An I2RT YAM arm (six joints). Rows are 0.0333 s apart.
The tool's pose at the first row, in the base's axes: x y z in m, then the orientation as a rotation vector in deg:
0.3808, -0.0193, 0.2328, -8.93, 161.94, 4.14
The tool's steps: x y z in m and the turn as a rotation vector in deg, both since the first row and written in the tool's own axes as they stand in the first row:
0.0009, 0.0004, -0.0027, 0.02, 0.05, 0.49
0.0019, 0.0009, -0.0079, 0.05, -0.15, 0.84
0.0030, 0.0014, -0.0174, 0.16, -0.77, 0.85
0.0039, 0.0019, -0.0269, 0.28, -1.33, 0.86
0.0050, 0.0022, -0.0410, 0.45, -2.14, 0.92
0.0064, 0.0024, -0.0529, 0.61, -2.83, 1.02
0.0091, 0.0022, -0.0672, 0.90, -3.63, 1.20
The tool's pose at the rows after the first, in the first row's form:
0.3791, -0.0192, 0.2351, -8.24, 162.04, 4.22
0.3765, -0.0191, 0.2398, -7.72, 161.87, 4.26
0.3725, -0.0194, 0.2485, -7.64, 161.25, 4.15
0.3688, -0.0196, 0.2572, -7.56, 160.69, 4.01
0.3634, -0.0203, 0.2703, -7.38, 159.89, 3.83
0.3585, -0.0211, 0.2812, -7.15, 159.20, 3.67
0.3517, -0.0225, 0.2940, -6.78, 158.42, 3.36

